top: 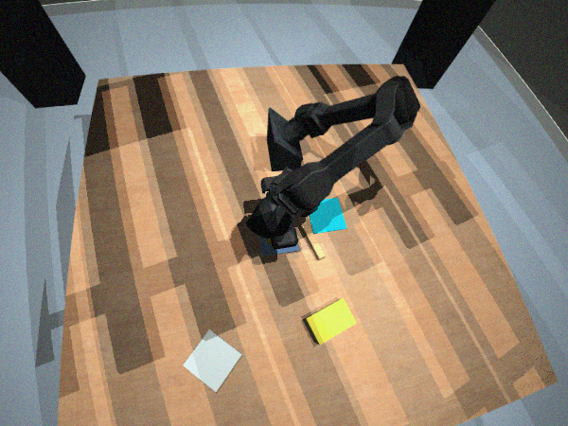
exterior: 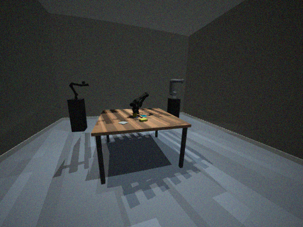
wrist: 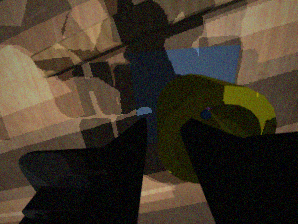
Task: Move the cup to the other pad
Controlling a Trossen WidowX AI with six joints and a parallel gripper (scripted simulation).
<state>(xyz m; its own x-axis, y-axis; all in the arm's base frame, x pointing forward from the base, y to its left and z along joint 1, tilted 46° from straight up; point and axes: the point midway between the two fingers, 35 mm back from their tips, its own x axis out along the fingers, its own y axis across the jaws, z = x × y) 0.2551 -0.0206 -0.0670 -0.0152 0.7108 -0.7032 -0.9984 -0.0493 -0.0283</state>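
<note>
Right now my gripper tip is 4 cm above the blue pad and 3 cm short of it. Round my gripper tip: yellow block: 27 cm ahead, 11 cm to the left, 2 cm below; yellow cup: 3 cm ahead; thin wooden bar: 8 cm to the left, 3 cm below.
</note>
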